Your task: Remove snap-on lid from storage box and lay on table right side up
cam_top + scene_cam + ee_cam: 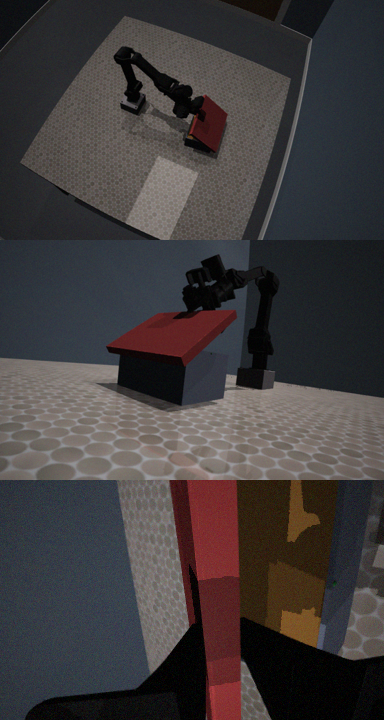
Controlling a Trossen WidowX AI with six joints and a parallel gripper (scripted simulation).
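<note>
Now: the flat red lid 70 mm ahead of my gripper tip, 50 mm below it and 10 mm to the right of it. The rest, counted from my gripper tip: blue-grey storage box: 130 mm below, 40 mm ahead, 10 mm to the right.
</note>
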